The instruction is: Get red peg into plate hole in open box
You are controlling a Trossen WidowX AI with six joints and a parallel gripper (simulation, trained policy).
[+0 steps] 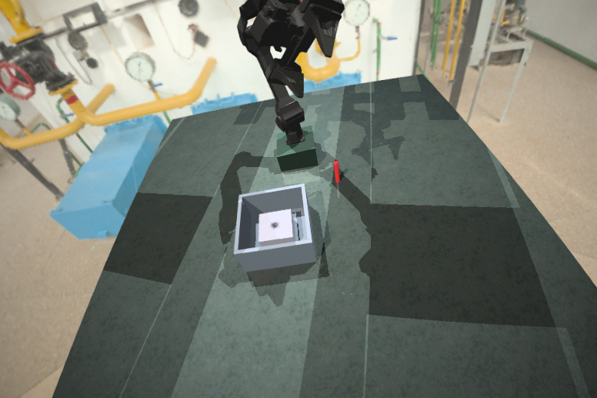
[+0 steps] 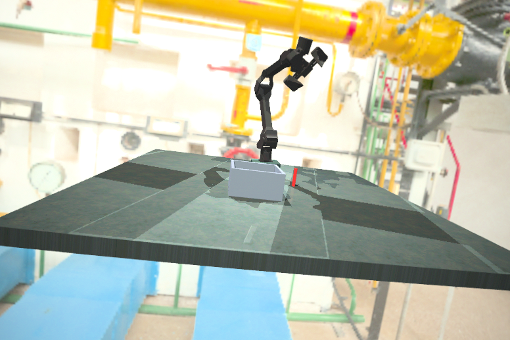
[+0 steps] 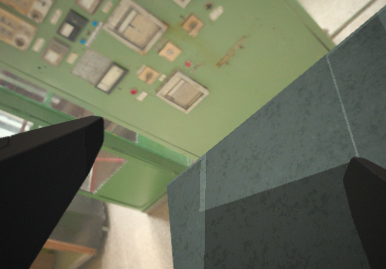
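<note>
The red peg lies 200 mm behind my gripper tip, 40 mm to the left of it and 420 mm below it. Also, from my gripper tip: grey box: 20 mm behind, 150 mm to the right, 430 mm below; then plate: 20 mm behind, 150 mm to the right, 410 mm below.
</note>
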